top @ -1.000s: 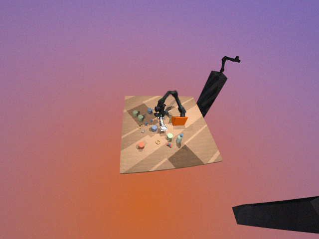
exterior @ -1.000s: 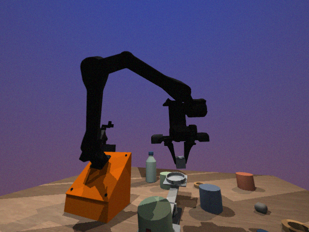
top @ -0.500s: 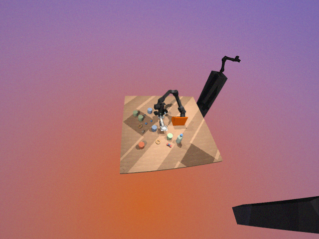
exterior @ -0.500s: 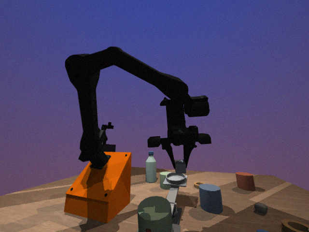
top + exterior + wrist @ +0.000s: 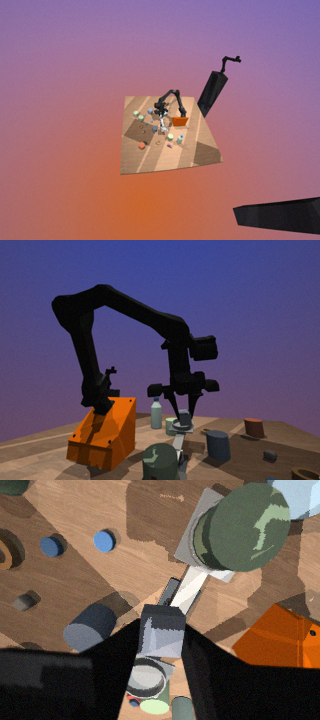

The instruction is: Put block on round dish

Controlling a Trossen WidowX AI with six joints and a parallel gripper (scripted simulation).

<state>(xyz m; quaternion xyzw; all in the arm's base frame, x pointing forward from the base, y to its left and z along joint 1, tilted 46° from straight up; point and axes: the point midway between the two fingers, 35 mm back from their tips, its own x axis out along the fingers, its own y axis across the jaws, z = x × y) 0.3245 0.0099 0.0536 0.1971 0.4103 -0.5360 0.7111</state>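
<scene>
The cup lies 110 mm to the right of my gripper tip, 80 mm below it and 30 mm behind it. Round my gripper tip: balance beam 100 mm below, 50 mm to the left, 40 mm behind; then grey pebble 230 mm ahead, 190 mm to the left, 130 mm below; then grey block 10 mm above.
</scene>
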